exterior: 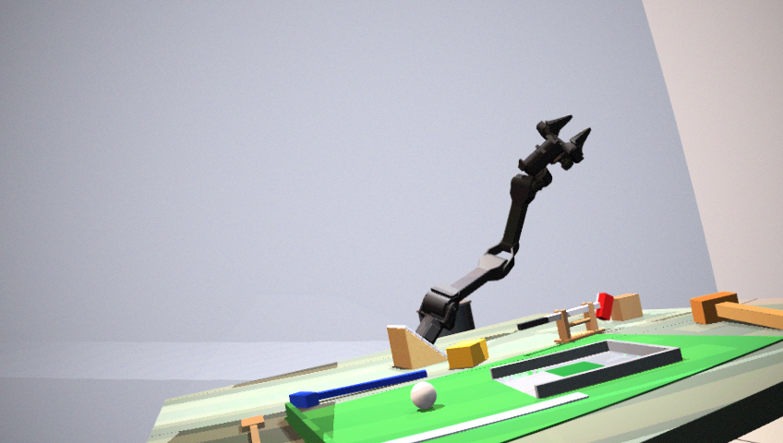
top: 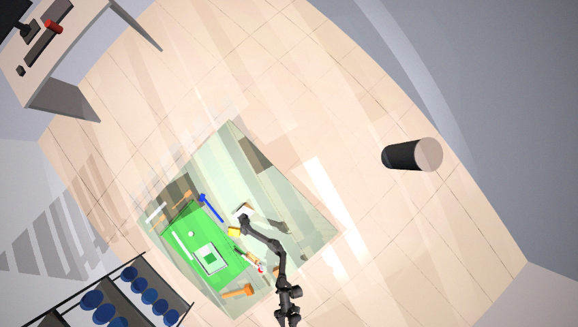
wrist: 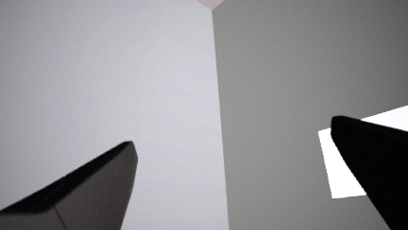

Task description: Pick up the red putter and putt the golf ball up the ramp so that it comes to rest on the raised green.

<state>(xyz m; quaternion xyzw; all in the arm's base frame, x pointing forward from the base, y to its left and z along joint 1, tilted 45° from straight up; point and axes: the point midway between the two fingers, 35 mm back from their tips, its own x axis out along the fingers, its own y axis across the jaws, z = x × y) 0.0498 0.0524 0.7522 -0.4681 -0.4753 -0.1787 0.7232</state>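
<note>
My gripper tip is 82 cm to the left of the blue putter, 55 cm above it and 14 cm short of it. From my gripper tip the other things lie so: wooden rack 53 cm below, 28 cm to the right, 17 cm ahead; tan block 54 cm below, 7 cm ahead, 6 cm to the right; yellow block 54 cm to the right, 54 cm below, 11 cm ahead.
</note>
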